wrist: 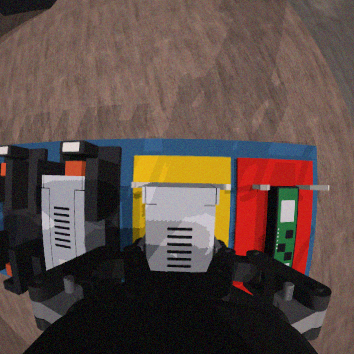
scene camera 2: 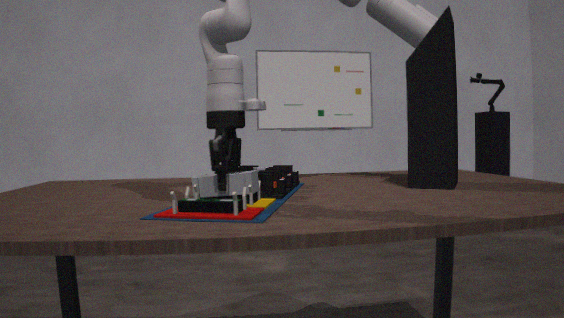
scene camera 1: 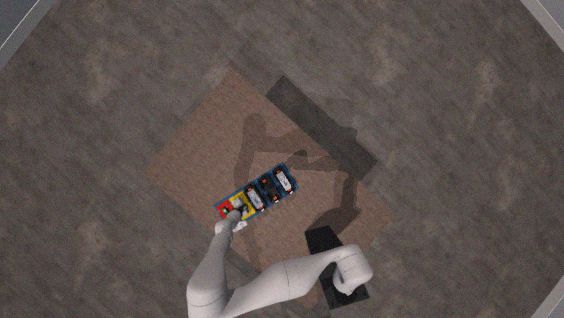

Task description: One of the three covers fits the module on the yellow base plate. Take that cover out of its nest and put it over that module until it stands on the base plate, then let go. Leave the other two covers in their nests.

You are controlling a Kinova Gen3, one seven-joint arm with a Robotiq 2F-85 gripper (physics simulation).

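Frame: origin at the arm's base, x left, y back, z up, level; centimetres.
Where they show: gripper, fingertip midpoint: (wrist: pixel 179 243) (scene camera 2: pixel 227 191) (scene camera 1: pixel 241 206); arm's base, origin of the base link: (scene camera 2: pixel 432 40).
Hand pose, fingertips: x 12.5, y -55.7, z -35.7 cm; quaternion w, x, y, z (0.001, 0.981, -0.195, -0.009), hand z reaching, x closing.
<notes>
Things, the pixels of their centre, and the offset from my fingertips. "pt": a spot on its surface instead.
- light grey cover, body centre: (wrist: pixel 178 252) (scene camera 2: pixel 225 184) (scene camera 1: pixel 240 206) dx -0.1, dy -0.3, dz +1.5 cm
- yellow base plate, surface spot: (wrist: pixel 182 167) (scene camera 2: pixel 264 202) pt dx +2.9, dy +6.8, dz -2.1 cm
- middle nest, surface spot: (scene camera 1: pixel 270 187) pt dx -20.8, dy +8.3, dz -1.7 cm
- red base plate, body centre: (wrist: pixel 227 235) (scene camera 2: pixel 220 207) (scene camera 1: pixel 235 209) dx +4.8, dy -1.8, dz -2.3 cm
- green-topped black module, surface spot: (wrist: pixel 286 230) (scene camera 2: pixel 215 200) pt dx +10.5, dy -3.2, dz -0.1 cm
My gripper (scene camera 2: pixel 222 183) (wrist: pixel 179 243) is shut on a light grey cover (scene camera 1: pixel 237 201) (scene camera 2: pixel 240 183) (wrist: pixel 180 215) with dark slots, fingers on its two long sides. The cover is upright over the yellow base plate (scene camera 2: pixel 264 203) (wrist: pixel 182 167), between white posts at its far end. In scene camera 2, a dark strip of the module shows below the cover's right end; the cover's lower edge stands above the plate. The rest of the module is hidden. Two other grey covers (scene camera 1: pixel 255 198) (scene camera 1: pixel 284 180) sit in the outer black nests. The middle nest (scene camera 1: pixel 270 187) looks dark, without a grey cover.
A red base plate (scene camera 2: pixel 165 213) (wrist: pixel 250 172) with a green-topped black module (scene camera 2: pixel 207 206) (wrist: pixel 286 230) and white posts lies beside the yellow plate. A black nest wall (wrist: pixel 102 200) stands on the other side. All stand on a blue board (wrist: pixel 200 147).
</notes>
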